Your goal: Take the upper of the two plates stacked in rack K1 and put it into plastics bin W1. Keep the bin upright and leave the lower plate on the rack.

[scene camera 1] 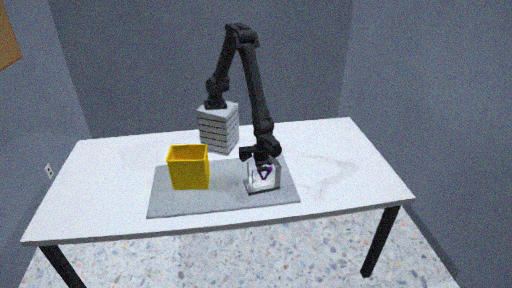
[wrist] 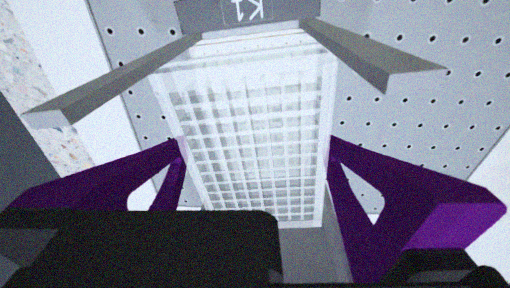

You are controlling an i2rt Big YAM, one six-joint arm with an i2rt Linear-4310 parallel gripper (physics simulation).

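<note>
My gripper [scene camera 1: 264, 173] [wrist: 255, 143] is shut on the upper plate, with a purple finger against each long side. The upper plate [wrist: 252, 150] is clear, with a grid of wells, and looks about level. It is raised a little between the grey corner posts of rack K1 [scene camera 1: 265, 191] [wrist: 200, 17], whose post tops flare toward the wrist camera. The lower plate lies under the upper one and is mostly hidden; its outline cannot be told clearly. Bin W1 [scene camera 1: 189, 175] is yellow, open-topped and upright, left of the rack in the scene view.
The bin and rack stand on a grey perforated mat [scene camera 1: 225, 200] [wrist: 450, 110] on a white table [scene camera 1: 110, 185]. A pale layered block [scene camera 1: 219, 130] under the arm's base stands behind the mat. The bin's raised rim lies between the rack and the table's left side.
</note>
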